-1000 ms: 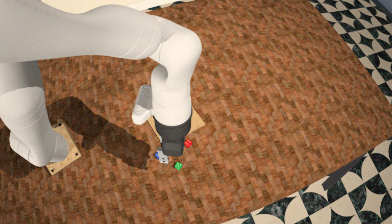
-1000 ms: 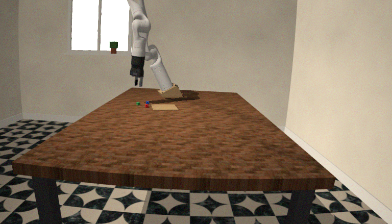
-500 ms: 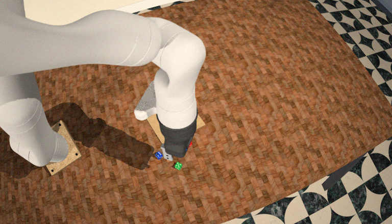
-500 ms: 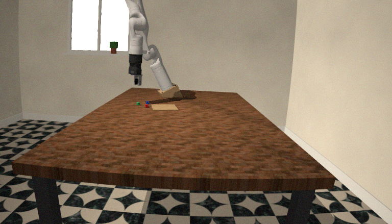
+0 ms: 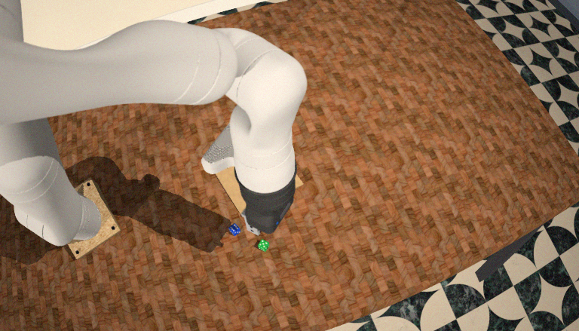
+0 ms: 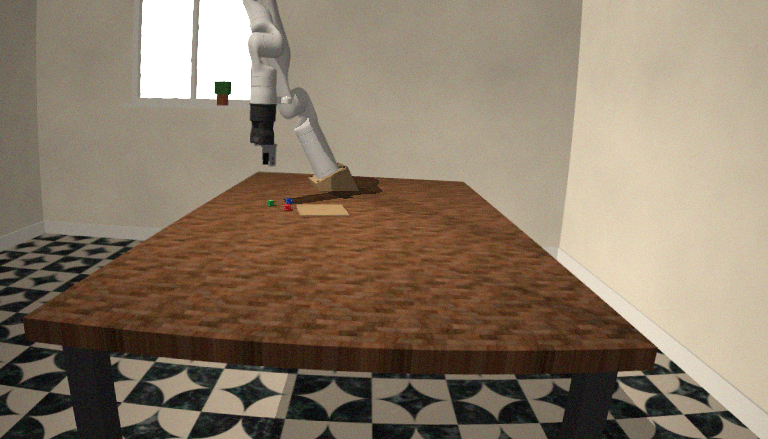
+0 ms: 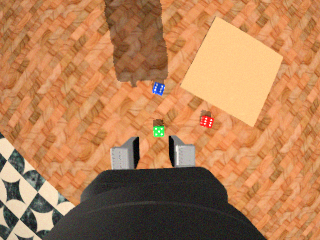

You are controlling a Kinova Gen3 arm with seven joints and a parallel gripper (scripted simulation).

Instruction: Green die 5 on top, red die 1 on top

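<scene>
The green die lies 1 cm to the left of my hand and 13 cm below it. The rest, counted from my hand: tan mat 6 cm ahead, 16 cm to the left, 14 cm below; red die 6 cm ahead, 6 cm to the left, 13 cm below; blue die 3 cm behind, 6 cm to the left, 13 cm below.
</scene>
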